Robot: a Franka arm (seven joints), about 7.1 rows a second.
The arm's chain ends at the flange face. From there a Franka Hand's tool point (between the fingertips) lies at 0.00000 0.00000 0.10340 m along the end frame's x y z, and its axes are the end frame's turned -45 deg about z.
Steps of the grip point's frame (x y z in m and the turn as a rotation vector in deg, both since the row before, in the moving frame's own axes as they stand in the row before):
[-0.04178, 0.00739, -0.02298, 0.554, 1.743, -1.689]
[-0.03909, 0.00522, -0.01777, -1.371, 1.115, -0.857]
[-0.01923, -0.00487, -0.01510, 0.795, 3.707, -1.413]
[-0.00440, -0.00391, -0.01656, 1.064, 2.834, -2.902]
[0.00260, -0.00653, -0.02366, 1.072, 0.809, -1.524]
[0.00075, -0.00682, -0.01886, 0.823, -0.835, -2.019]
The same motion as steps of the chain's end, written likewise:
[-0.02579, 0.03772, -0.02293, 1.624, 0.841, -1.689]
[-0.02712, 0.03103, -0.01772, -0.181, 1.758, -0.857]
[-0.02068, 0.01594, -0.01487, 3.183, 2.059, -1.413]
[-0.00801, 0.00537, -0.01642, 2.756, 1.252, -2.902]
[-0.00241, -0.00406, -0.02363, 1.330, -0.186, -1.524]
[-0.00218, -0.00541, -0.01884, -0.008, -1.172, -2.019]

